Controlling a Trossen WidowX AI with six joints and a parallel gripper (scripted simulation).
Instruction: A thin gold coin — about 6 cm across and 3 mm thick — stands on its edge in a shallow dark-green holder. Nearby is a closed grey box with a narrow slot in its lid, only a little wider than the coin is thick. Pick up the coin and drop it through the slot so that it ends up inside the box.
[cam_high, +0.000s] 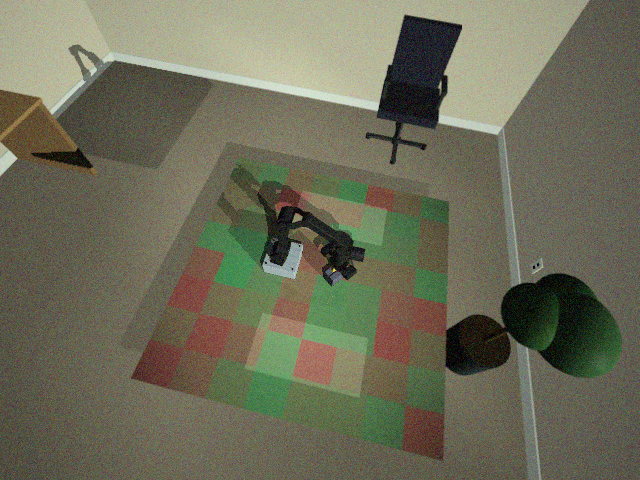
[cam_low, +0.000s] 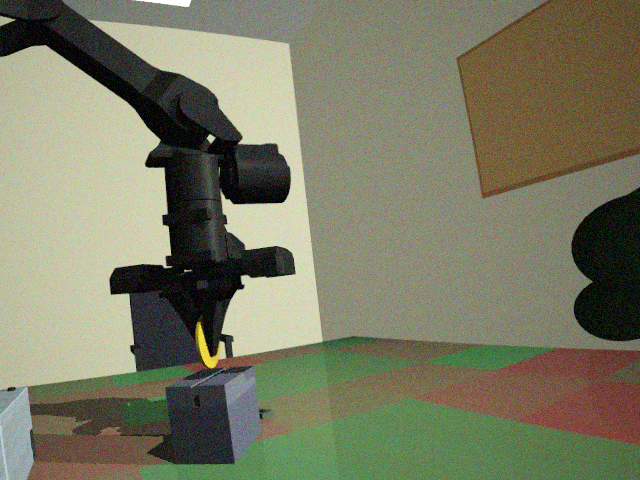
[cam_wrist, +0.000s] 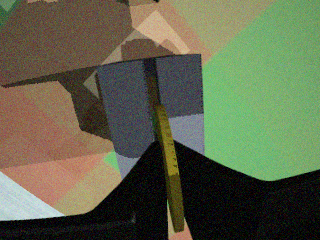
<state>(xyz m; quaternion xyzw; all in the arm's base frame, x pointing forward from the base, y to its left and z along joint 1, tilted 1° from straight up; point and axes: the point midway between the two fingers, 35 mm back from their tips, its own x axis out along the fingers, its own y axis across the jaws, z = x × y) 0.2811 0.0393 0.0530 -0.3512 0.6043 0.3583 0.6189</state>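
Right now my gripper tip is 20 mm below the coin.
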